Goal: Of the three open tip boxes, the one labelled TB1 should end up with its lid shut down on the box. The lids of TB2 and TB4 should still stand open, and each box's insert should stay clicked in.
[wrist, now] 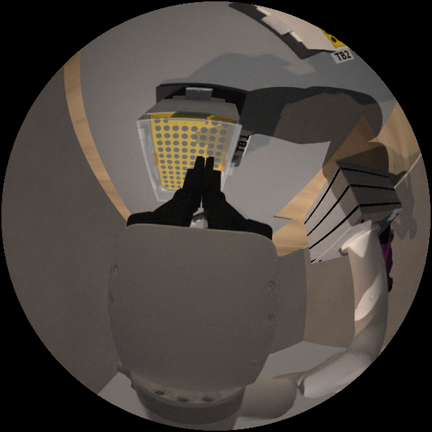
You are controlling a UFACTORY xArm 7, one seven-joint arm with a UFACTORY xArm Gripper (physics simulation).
The picture shows: the gripper and a grey mat.
